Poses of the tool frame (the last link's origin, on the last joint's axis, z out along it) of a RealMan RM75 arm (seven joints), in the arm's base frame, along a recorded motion.
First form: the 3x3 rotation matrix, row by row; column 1 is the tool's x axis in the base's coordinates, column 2 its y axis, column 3 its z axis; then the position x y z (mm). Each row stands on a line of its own.
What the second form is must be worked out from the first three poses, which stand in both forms.
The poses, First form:
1:
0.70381 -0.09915 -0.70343
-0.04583 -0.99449 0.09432
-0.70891 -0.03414 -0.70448
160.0 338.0 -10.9
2:
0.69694 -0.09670 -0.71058
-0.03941 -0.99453 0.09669
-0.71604 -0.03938 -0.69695
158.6 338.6 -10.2
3:
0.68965 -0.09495 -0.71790
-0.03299 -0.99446 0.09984
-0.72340 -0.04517 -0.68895
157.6 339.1 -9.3
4:
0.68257 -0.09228 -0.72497
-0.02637 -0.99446 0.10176
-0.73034 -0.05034 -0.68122
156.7 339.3 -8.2
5:
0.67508 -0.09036 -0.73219
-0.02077 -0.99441 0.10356
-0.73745 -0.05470 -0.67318
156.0 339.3 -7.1
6:
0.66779 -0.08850 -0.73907
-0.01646 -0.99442 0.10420
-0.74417 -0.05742 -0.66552
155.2 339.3 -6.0
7:
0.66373 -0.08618 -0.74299
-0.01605 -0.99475 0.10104
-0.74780 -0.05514 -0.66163
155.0 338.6 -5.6
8:
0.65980 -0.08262 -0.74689
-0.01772 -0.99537 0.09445
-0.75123 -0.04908 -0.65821
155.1 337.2 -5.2
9:
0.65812 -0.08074 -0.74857
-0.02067 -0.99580 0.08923
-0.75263 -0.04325 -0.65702
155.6 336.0 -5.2
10:
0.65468 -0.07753 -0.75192
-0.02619 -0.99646 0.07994
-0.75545 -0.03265 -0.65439
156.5 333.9 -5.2
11:
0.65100 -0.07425 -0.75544
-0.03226 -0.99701 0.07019
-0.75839 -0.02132 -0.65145
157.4 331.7 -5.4
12:
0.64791 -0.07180 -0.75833
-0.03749 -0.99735 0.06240
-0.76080 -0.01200 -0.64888
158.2 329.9 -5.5
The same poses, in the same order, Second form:
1: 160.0 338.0 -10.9 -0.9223 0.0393 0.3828 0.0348
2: 158.6 338.6 -10.2 -0.9204 0.0370 0.3875 0.0370
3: 157.6 339.1 -9.3 -0.9183 0.0348 0.3924 0.0395
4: 156.7 339.3 -8.2 -0.9163 0.0324 0.3971 0.0415
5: 156.0 339.3 -7.1 -0.9141 0.0304 0.4019 0.0433
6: 155.2 339.3 -6.0 -0.9121 0.0288 0.4065 0.0443
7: 155.0 338.6 -5.6 -0.9111 0.0281 0.4091 0.0429
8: 155.1 337.2 -5.2 -0.9101 0.0276 0.4115 0.0394
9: 155.6 336.0 -5.2 -0.9098 0.0279 0.4125 0.0364
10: 156.5 333.9 -5.2 -0.9091 0.0285 0.4145 0.0310
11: 157.4 331.7 -5.4 -0.9082 0.0293 0.4167 0.0252
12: 158.2 329.9 -5.5 -0.9075 0.0301 0.4185 0.0205
